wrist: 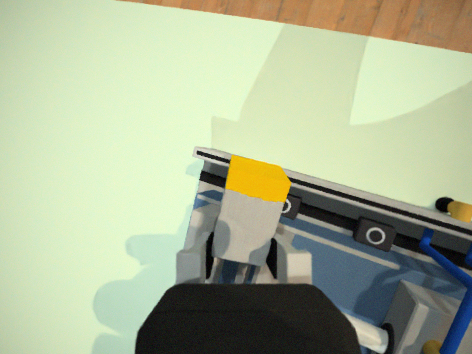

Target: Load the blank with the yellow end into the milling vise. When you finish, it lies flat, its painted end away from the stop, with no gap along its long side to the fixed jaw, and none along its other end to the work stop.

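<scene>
The blank (250,215) is a grey block with a yellow painted end that points up and away in the wrist view. My gripper (239,247) is shut on its grey part, one finger on each side. The blank covers part of the left end of the milling vise (330,265), a blue and grey body with a long slotted rail along its far side. Whether the blank touches the vise cannot be told. The fixed jaw and the work stop cannot be made out for certain; the gripper body hides the near part of the vise.
Two dark blocks with white rings (375,235) sit along the vise's far side. A blue bent rod (452,267) and a grey block (422,310) are at the right. A yellow cylinder with a black end (457,209) lies at the right edge. The pale green table (90,125) borders a wooden surface (350,17).
</scene>
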